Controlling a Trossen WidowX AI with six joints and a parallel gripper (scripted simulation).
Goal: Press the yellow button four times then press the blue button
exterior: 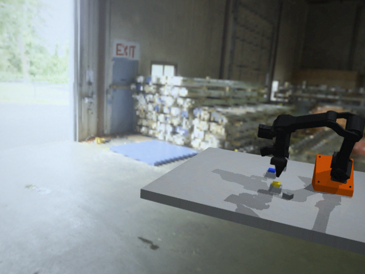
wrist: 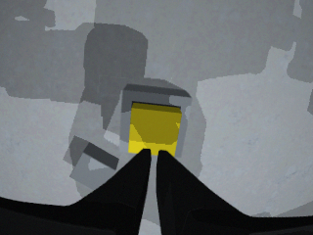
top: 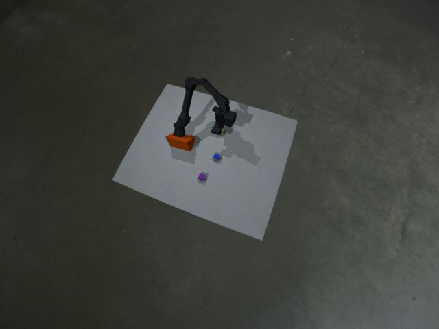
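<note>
Now: gripper tip 30 mm above the yellow button. The rest, counted from my gripper tip: small grey block (50 mm behind, 50 mm to the left, 60 mm below); then blue button (40 mm ahead, 200 mm to the right, 30 mm below); then purple button (10 mm behind, 360 mm to the right, 30 mm below).
</note>
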